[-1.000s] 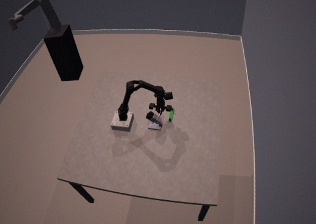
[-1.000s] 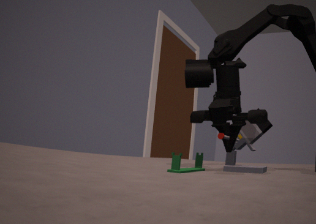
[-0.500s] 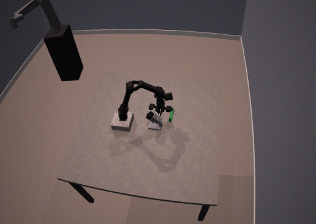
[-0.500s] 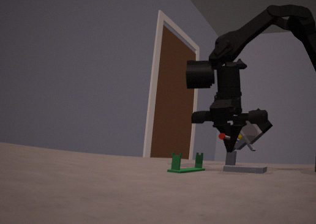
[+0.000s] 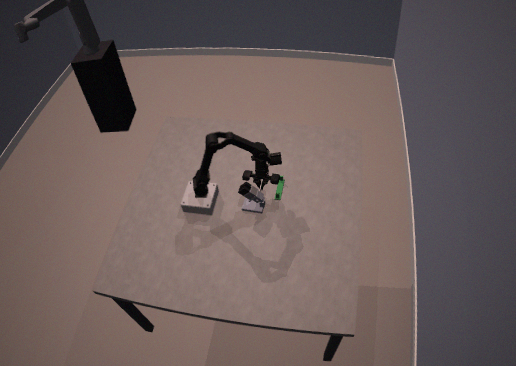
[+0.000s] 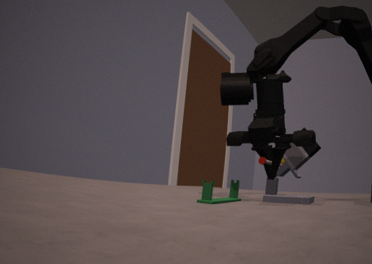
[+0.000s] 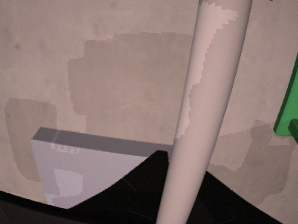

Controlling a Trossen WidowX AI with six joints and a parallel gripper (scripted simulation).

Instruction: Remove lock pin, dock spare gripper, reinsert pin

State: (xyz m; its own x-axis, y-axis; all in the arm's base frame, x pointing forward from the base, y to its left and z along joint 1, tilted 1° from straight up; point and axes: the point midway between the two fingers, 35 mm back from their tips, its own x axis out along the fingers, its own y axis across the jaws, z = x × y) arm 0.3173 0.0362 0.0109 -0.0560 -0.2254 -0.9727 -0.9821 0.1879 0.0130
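Right now my gripper tip is 2 cm past the grey mount and 7 cm to the left of it. The rest, counted from my gripper tip: green cradle (9 cm ahead, 4 cm to the left, 3 cm below); then spare gripper (5 cm behind, 6 cm to the right, 6 cm above).
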